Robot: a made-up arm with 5 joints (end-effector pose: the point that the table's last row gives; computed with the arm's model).
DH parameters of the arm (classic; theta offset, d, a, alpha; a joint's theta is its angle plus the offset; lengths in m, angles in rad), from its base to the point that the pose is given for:
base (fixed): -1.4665 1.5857 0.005 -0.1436
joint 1: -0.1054 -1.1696 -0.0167 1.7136
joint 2: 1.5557 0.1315 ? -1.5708
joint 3: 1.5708 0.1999 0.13 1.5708
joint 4: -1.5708 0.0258 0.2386 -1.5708
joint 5: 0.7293 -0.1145 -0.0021 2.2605
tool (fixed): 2.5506 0.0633 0 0
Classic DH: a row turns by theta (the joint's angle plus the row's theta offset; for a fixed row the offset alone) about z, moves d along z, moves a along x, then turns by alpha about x.
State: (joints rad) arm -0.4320 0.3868 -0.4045 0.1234 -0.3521
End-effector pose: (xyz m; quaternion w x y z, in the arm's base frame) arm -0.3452 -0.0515 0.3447 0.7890 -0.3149 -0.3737 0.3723
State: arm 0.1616 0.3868 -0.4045 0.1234 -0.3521
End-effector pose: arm -0.3018 -0.1394 0.3398 0.6615 -0.1585 -0.4606 0.5702
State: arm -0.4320 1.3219 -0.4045 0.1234 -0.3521
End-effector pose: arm -0.3541 -0.0651 0.4714 0.6481 -0.5385 -0.0309 0.5376
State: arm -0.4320 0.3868 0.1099 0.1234 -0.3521
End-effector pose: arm -0.3115 -0.0661 0.3468 0.9121 -0.1915 -0.1989 0.3030
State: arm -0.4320 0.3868 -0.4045 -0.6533 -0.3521
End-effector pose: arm -0.4228 0.1171 0.2164 0.7961 -0.4202 -0.4356 0.0063
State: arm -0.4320 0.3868 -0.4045 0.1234 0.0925
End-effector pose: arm -0.3478 -0.0729 0.3440 0.7989 -0.1274 -0.4849 0.3324
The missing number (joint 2, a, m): -0.1913
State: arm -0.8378 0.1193 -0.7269 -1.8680 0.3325
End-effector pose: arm -0.0263 0.4007 0.1099 0.1833 -0.3691 -0.6929 -0.5916
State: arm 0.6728 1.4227 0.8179 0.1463 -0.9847
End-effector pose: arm -0.1373 -0.1758 0.4357 0.4605 -0.6175 0.2202 0.5985
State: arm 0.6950 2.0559 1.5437 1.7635 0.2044
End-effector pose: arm 0.1606 -0.5252 0.5708 0.8778 0.1574 0.3152 0.3245
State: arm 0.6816 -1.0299 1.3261 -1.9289 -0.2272
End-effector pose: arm -0.4270 0.1667 0.7702 0.9036 -0.1452 0.2885 0.2815
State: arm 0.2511 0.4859 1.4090 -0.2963 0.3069
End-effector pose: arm -0.2488 -0.0848 0.3620 0.9900 -0.0094 0.1308 0.0514
